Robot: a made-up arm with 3 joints.
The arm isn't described. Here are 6 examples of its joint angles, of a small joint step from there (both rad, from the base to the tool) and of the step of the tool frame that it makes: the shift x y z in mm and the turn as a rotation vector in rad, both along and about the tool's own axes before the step.
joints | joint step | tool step
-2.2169 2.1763 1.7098 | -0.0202 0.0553 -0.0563 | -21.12 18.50 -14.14 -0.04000 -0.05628 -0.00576
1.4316 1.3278 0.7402 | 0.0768 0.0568 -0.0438 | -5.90 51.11 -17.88 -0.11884 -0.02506 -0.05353
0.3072 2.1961 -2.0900 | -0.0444 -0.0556 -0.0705 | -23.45 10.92 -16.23 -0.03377 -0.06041 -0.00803
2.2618 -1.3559 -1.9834 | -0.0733 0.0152 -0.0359 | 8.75 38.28 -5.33 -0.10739 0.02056 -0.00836
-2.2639 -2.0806 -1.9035 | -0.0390 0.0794 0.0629 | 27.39 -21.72 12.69 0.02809 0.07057 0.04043
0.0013 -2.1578 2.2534 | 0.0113 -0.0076 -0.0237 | 3.87 4.80 1.88 -0.01432 0.00987 0.00021
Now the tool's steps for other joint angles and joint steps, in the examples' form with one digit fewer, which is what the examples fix.
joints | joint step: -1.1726 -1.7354 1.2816 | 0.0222 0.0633 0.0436
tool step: -23.0 -24.1 -12.0 0.0656 -0.0618 -0.0139
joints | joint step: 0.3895 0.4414 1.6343 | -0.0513 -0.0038 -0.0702
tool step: 0.3 14.4 -1.5 -0.0484 0.0051 0.0463
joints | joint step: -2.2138 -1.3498 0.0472 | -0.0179 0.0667 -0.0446
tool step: 1.9 37.3 -3.3 -0.0619 -0.0062 -0.0666
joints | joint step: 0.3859 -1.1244 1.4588 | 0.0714 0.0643 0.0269
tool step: -22.4 -32.5 -11.9 0.0903 -0.0607 -0.0391
